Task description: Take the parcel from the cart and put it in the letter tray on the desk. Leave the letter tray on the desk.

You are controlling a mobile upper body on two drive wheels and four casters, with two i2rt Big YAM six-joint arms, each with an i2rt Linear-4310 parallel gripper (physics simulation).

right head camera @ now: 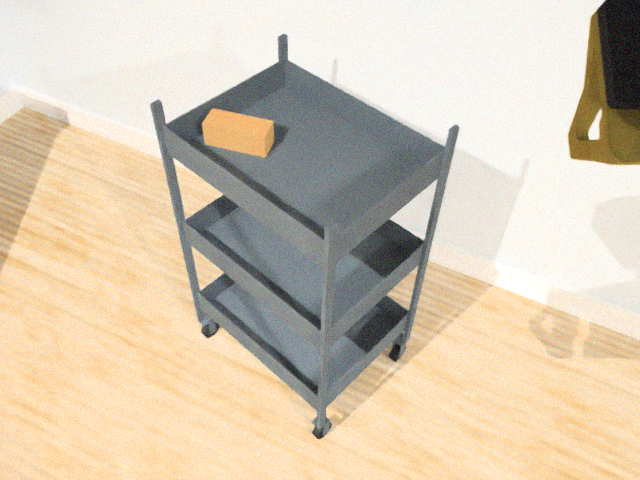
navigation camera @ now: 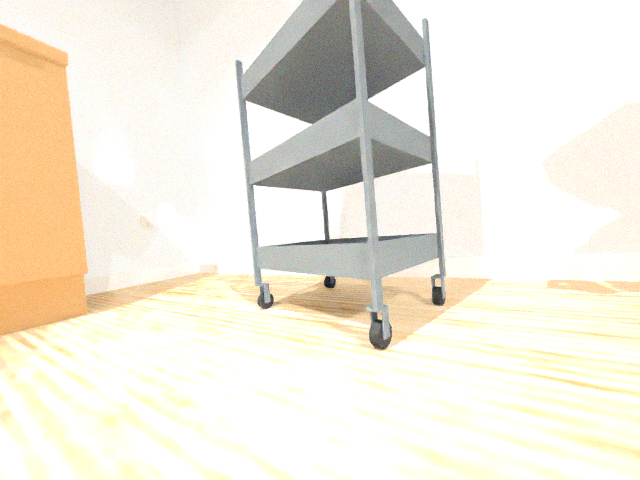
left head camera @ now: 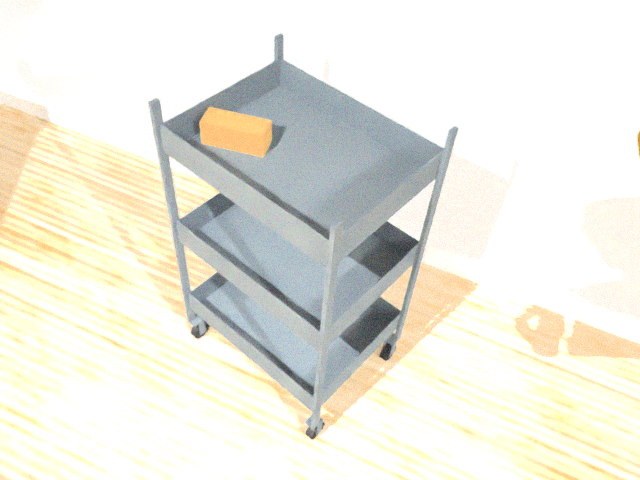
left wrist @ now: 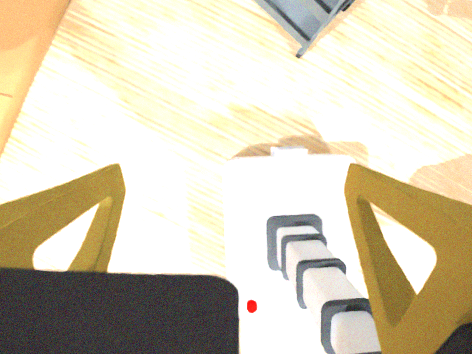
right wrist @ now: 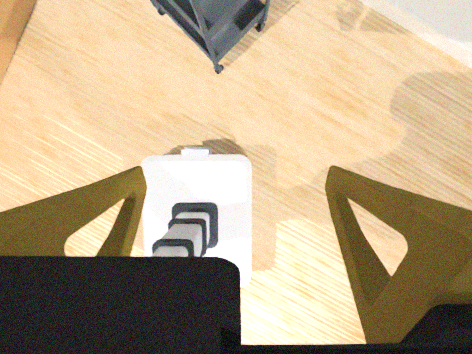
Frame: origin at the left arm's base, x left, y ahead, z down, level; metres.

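Seen in the pictures: left gripper, between the fingertips: [left wrist: 234, 176]; right gripper, between the fingertips: [right wrist: 235, 176].
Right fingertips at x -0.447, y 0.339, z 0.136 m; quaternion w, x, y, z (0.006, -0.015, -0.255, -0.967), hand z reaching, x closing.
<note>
A point is followed by its place in that frame.
The parcel, an orange-brown box [left head camera: 235, 132] {x -0.156, y 1.065, z 0.701 m} [right head camera: 237, 133] {x -0.156, y 1.065, z 0.701 m}, lies on the top shelf of the grey three-shelf cart [left head camera: 328, 289] {x -0.314, y 0.743, z 0.786 m} [right head camera: 327, 289] {x -0.316, y 0.744, z 0.787 m} [navigation camera: 368, 206] {x -0.312, y 0.744, z 1.145 m}, near its left corner in both head camera views. The cart's lower part [left wrist: 300, 45] {x -0.297, y 0.772, z 1.272 m} [right wrist: 216, 60] {x -0.327, y 0.752, z 1.202 m} shows at the top of both wrist views. My left gripper [left wrist: 234, 176] {x -0.007, y 0.355, z 0.126 m} is open with nothing between its fingers. My right gripper [right wrist: 235, 176] {x -0.447, y 0.339, z 0.137 m} is open and empty too; part of it shows at the right edge of the right head camera view. Both are apart from the cart. The desk and the letter tray do not show.
A wooden cabinet [navigation camera: 41, 180] {x 0.651, y 1.070, z 0.943 m} stands at the left in the navigation view. A white wall [right head camera: 542, 232] {x -0.930, y 1.192, z 1.152 m} runs behind the cart. My white base [left wrist: 290, 185] {x -0.216, y 0.217, z 1.150 m} [right wrist: 230, 180] {x -0.390, y 0.208, z 1.150 m} shows below the grippers in the wrist views.
</note>
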